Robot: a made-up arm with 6 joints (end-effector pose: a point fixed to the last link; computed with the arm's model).
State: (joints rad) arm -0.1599 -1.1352 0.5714 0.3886 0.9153 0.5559
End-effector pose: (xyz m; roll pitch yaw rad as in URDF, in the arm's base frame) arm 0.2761 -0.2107 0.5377 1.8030 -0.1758 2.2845
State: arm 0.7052 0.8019 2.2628 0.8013 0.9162 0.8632
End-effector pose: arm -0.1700 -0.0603 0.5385 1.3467 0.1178 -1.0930
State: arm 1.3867 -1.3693 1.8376 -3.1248 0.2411 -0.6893
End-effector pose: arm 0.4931 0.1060 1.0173 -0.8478 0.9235 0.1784
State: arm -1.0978 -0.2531 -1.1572 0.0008 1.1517 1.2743
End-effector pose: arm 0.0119 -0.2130 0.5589 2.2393 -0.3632 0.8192
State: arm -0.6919 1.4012 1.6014 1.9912 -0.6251 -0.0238
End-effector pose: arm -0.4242 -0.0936 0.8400 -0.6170 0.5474 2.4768
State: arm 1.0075 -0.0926 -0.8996 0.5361 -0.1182 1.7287
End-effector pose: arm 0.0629 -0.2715 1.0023 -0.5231 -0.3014 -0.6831
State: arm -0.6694 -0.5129 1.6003 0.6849 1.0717 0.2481
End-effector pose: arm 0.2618 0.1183 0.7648 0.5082 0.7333 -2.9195
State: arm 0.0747 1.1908 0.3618 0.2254 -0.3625 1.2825
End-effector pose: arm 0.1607 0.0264 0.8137 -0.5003 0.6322 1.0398
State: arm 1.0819 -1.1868 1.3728 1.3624 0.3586 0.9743
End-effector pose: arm 0.5260 -0.1355 0.8009 -0.2086 1.1199 0.7854
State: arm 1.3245 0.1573 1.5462 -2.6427 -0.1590 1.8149
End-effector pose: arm 0.0450 0.2479 0.7589 -1.4671 -0.7770 -3.0589
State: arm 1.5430 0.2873 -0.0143 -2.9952 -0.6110 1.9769
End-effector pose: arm 0.0247 0.2734 0.9113 -1.9281 0.1783 2.8866
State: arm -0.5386 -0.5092 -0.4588 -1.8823 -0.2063 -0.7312
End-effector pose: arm 0.1436 -0.2866 0.8899 -0.1238 -0.2590 0.0347
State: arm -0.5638 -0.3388 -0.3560 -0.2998 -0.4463 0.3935
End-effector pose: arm 0.1054 -0.2023 0.5306 -3.0715 -0.0032 2.1157
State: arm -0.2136 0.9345 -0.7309 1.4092 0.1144 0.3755
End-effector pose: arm 0.3420 -0.3293 0.8765 0.3881 0.1624 0.8357
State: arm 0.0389 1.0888 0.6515 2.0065 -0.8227 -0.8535
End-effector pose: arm -0.0319 0.1592 1.0669 0.8691 0.7214 2.4221
